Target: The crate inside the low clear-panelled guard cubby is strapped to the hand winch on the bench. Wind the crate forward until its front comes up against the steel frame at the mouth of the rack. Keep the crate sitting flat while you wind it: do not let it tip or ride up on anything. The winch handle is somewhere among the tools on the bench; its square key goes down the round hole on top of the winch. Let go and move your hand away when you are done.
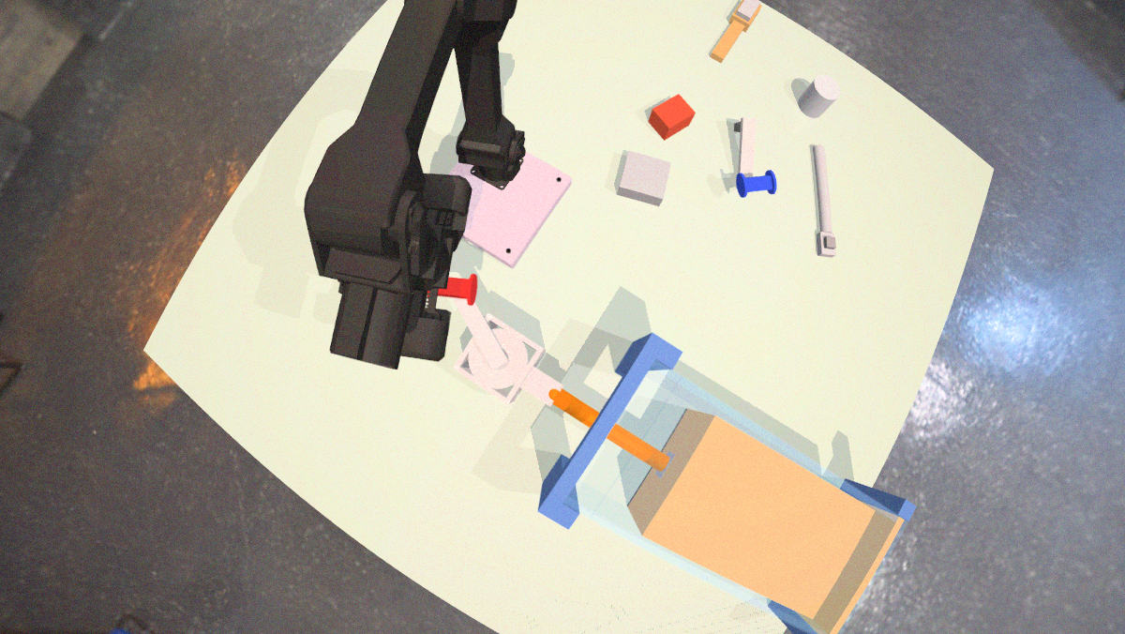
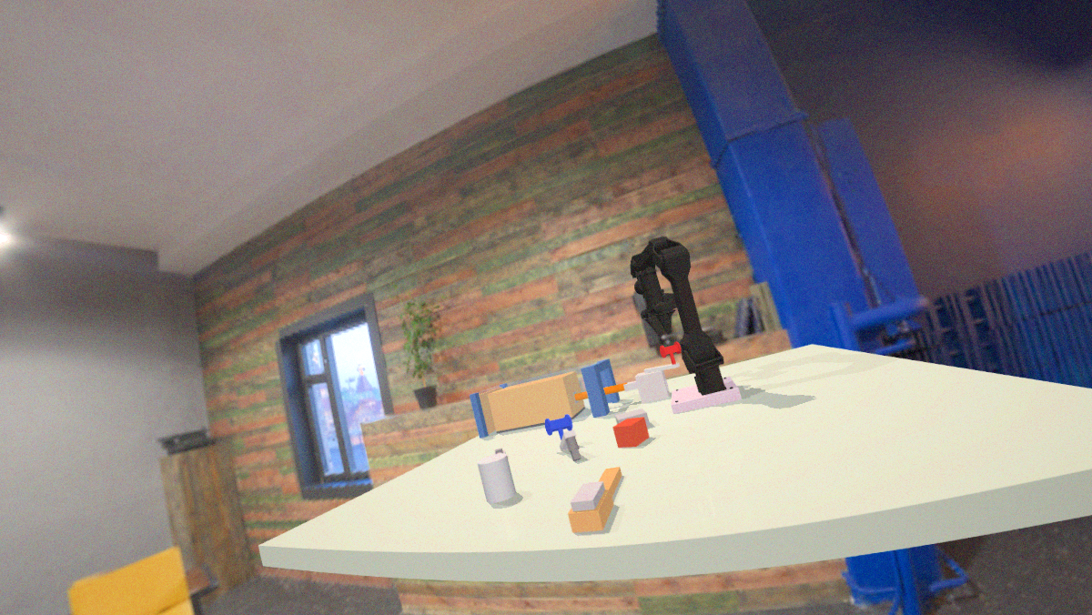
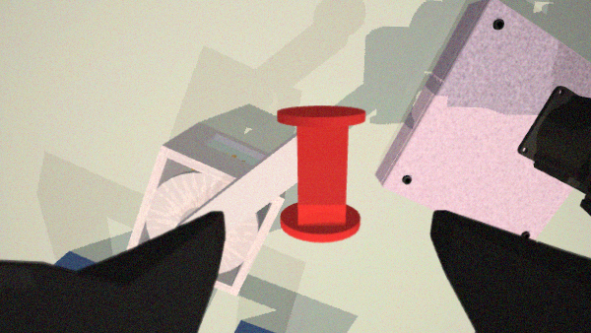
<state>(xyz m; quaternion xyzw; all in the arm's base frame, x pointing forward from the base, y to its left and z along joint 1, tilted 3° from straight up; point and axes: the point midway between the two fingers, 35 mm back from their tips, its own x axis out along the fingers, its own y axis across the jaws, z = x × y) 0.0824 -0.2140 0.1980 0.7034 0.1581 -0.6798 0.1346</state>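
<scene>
Right now my gripper tip is 90 mm above the crank handle with red knob, 30 mm short of it and 20 mm to the left of it. Also, from my gripper tip: grey block (320 mm to the left, 180 mm below, 120 mm ahead); blue steel frame (250 mm ahead, 90 mm below, 50 mm to the right); grey winch (170 mm below, 70 mm ahead, 60 mm to the right).
</scene>
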